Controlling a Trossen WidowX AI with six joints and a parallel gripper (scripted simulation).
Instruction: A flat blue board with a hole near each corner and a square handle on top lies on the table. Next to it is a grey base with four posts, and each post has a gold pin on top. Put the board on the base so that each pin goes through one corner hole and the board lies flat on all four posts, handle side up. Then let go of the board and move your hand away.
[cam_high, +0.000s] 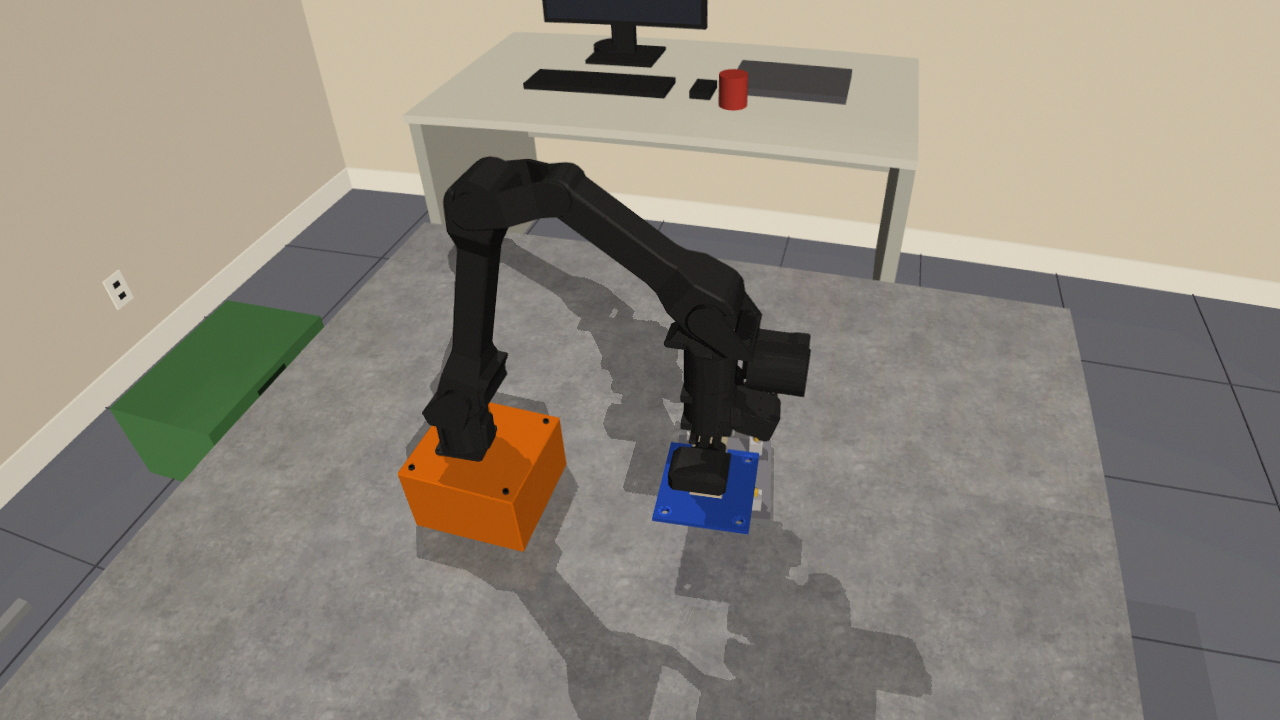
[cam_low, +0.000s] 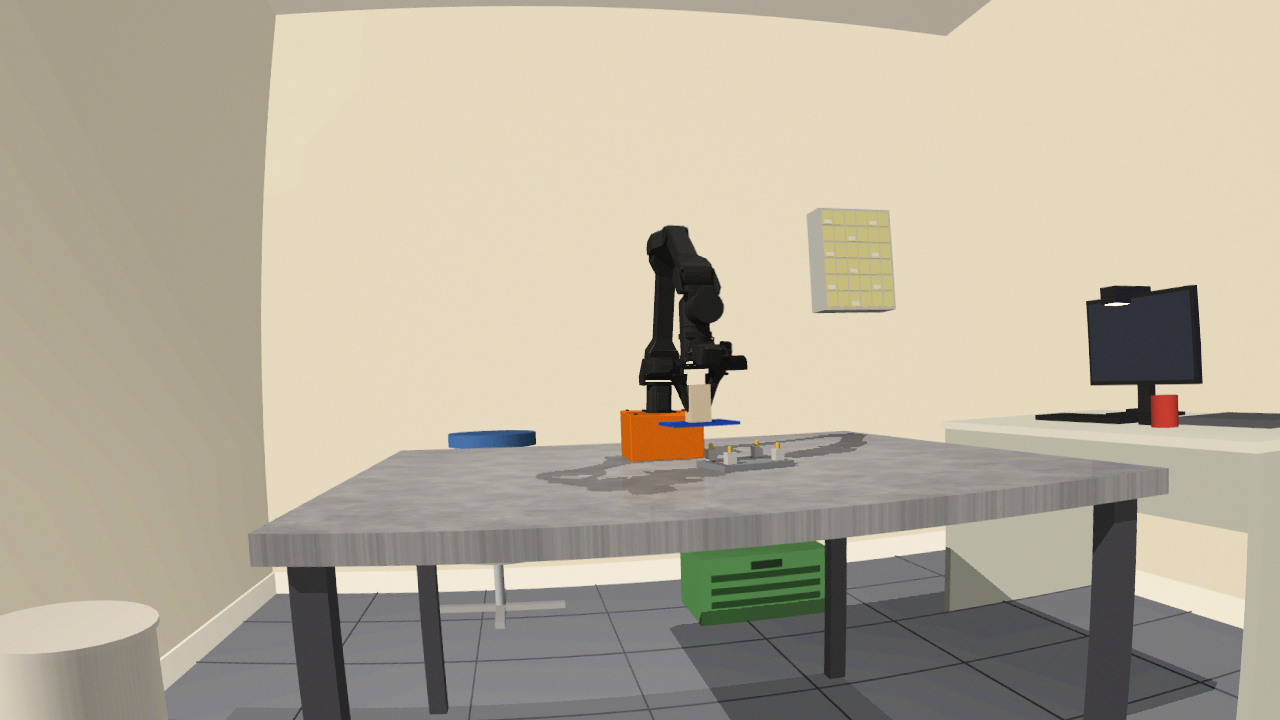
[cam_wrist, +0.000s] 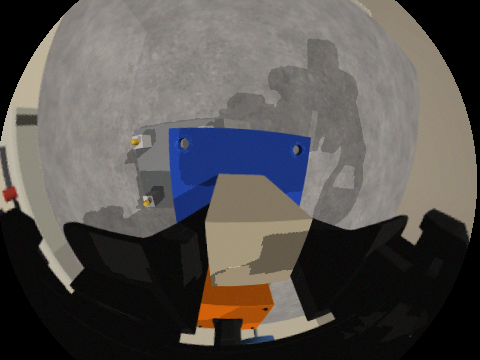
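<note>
Now: gripper tip 10 cm above the grey base, 9 cm to the right of it and 1 cm short of it. The rest, counted from my gripper tip: blue board: right at my gripper tip.
</note>
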